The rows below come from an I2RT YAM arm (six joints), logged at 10 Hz.
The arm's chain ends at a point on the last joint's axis. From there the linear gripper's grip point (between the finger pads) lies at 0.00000 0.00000 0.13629 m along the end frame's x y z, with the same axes.
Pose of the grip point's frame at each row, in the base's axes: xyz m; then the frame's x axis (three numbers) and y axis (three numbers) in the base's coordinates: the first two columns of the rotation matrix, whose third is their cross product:
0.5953, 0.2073, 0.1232, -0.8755, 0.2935, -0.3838, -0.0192, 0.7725, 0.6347
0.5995, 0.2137, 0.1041, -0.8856, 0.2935, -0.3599, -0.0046, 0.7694, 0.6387
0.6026, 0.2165, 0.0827, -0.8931, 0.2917, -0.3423, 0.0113, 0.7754, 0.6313
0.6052, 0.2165, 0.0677, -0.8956, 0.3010, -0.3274, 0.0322, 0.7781, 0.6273
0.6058, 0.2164, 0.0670, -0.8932, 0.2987, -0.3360, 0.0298, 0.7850, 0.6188
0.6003, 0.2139, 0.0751, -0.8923, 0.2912, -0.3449, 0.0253, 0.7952, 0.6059
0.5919, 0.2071, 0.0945, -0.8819, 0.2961, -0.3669, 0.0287, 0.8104, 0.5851
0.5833, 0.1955, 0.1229, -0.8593, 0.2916, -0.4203, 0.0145, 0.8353, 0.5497
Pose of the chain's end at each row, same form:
0.5295, 0.1306, 0.2146, -0.8755, 0.2935, -0.3838, -0.0192, 0.7725, 0.6347
0.5362, 0.1364, 0.1968, -0.8856, 0.2935, -0.3599, -0.0046, 0.7694, 0.6387
0.5413, 0.1402, 0.1775, -0.8931, 0.2917, -0.3423, 0.0113, 0.7754, 0.6313
0.5447, 0.1414, 0.1640, -0.8956, 0.3010, -0.3274, 0.0322, 0.7781, 0.6273
0.5447, 0.1424, 0.1638, -0.8932, 0.2987, -0.3360, 0.0298, 0.7850, 0.6188
0.5389, 0.1414, 0.1728, -0.8923, 0.2912, -0.3449, 0.0253, 0.7952, 0.6059
0.5278, 0.1382, 0.1931, -0.8819, 0.2961, -0.3669, 0.0287, 0.8104, 0.5851
0.5136, 0.1320, 0.2213, -0.8593, 0.2916, -0.4203, 0.0145, 0.8353, 0.5497

